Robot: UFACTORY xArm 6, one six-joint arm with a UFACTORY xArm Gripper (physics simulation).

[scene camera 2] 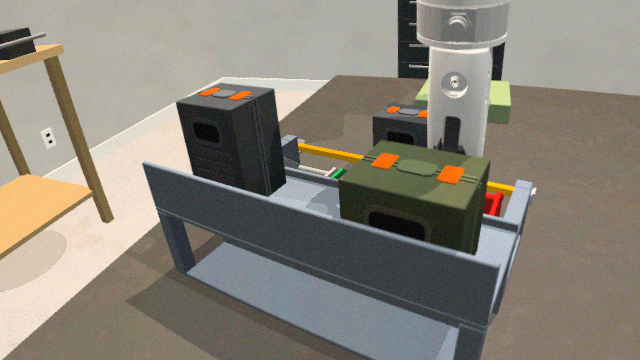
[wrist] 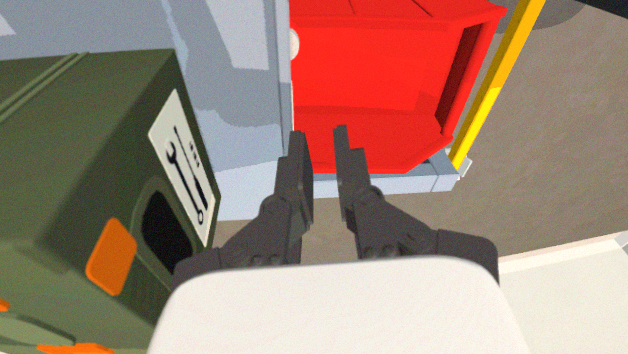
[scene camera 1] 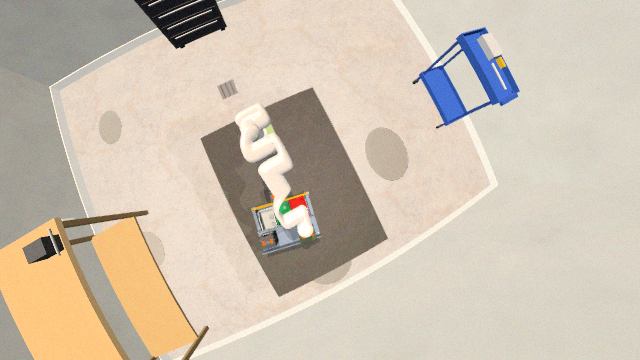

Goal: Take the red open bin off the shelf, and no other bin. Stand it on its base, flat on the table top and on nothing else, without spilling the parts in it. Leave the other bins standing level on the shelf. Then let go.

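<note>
There's a red open bin to be seen here, along with a yellow bar, and the gripper is in the pictures too.
</note>
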